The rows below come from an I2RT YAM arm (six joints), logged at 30 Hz.
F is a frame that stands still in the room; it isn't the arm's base.
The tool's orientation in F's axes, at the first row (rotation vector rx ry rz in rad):
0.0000 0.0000 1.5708
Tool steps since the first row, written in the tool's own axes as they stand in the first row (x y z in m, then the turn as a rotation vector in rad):
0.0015 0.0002 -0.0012 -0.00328 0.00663 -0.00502
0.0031 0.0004 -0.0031 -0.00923 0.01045 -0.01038
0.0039 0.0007 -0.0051 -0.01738 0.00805 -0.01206
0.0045 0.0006 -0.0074 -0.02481 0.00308 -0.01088
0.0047 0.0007 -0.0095 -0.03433 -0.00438 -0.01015
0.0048 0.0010 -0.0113 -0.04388 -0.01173 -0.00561
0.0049 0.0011 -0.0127 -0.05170 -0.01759 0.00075
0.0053 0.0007 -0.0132 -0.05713 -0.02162 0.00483
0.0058 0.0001 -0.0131 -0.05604 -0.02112 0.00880
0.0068 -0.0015 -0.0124 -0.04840 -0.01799 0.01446
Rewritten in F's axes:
-0.0002 0.0015 -0.0012 -0.00663 -0.00328 -0.00502
-0.0004 0.0031 -0.0031 -0.01045 -0.00923 -0.01038
-0.0007 0.0039 -0.0051 -0.00805 -0.01738 -0.01206
-0.0006 0.0045 -0.0074 -0.00308 -0.02481 -0.01088
-0.0007 0.0047 -0.0095 0.00438 -0.03433 -0.01015
-0.0010 0.0048 -0.0113 0.01173 -0.04388 -0.00561
-0.0011 0.0049 -0.0127 0.01759 -0.05170 0.00075
-0.0007 0.0053 -0.0132 0.02162 -0.05713 0.00483
-0.0001 0.0058 -0.0131 0.02112 -0.05604 0.00880
0.0015 0.0068 -0.0124 0.01799 -0.04840 0.01446

